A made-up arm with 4 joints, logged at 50 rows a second.
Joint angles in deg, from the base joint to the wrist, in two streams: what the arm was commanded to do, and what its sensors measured. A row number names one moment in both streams.
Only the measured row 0 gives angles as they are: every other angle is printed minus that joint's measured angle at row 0.
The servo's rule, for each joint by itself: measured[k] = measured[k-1] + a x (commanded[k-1-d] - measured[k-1]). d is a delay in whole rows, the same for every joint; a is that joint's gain. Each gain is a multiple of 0.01, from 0.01 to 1. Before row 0 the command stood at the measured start. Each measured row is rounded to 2 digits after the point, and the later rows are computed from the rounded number. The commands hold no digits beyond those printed.
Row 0, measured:
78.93, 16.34, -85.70, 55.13
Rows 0 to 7, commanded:
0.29, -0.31, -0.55, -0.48
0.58, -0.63, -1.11, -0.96
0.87, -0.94, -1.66, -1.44
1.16, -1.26, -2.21, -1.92
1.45, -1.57, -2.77, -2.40
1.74, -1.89, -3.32, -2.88
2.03, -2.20, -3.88, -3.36
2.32, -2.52, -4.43, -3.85
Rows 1 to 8, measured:
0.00, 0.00, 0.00, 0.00
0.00, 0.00, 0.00, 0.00
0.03, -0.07, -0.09, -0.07
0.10, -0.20, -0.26, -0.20
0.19, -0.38, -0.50, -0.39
0.31, -0.59, -0.79, -0.62
0.45, -0.83, -1.13, -0.89
0.60, -1.08, -1.50, -1.19
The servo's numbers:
d 2
a 0.12 0.24 0.17 0.15

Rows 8 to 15, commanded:
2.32, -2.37, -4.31, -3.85
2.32, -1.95, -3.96, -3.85
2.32, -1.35, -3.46, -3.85
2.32, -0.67, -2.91, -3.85
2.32, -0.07, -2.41, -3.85
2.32, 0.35, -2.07, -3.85
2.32, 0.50, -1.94, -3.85
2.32, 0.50, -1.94, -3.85
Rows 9 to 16, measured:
0.77, -1.35, -1.90, -1.52
0.96, -1.63, -2.33, -1.87
1.12, -1.81, -2.67, -2.17
1.26, -1.84, -2.89, -2.42
1.39, -1.72, -2.99, -2.63
1.50, -1.47, -2.98, -2.81
1.60, -1.13, -2.88, -2.97
1.69, -0.77, -2.74, -3.10

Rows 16 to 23, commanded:
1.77, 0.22, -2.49, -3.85
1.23, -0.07, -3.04, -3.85
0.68, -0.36, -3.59, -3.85
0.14, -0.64, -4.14, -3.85
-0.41, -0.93, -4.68, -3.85
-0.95, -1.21, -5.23, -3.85
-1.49, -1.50, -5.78, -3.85
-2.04, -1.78, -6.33, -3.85
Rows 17 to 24, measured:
1.77, -0.47, -2.60, -3.21
1.84, -0.24, -2.49, -3.31
1.83, -0.13, -2.49, -3.39
1.76, -0.12, -2.58, -3.46
1.63, -0.18, -2.75, -3.52
1.45, -0.29, -2.99, -3.57
1.23, -0.44, -3.28, -3.61
0.97, -0.62, -3.61, -3.65

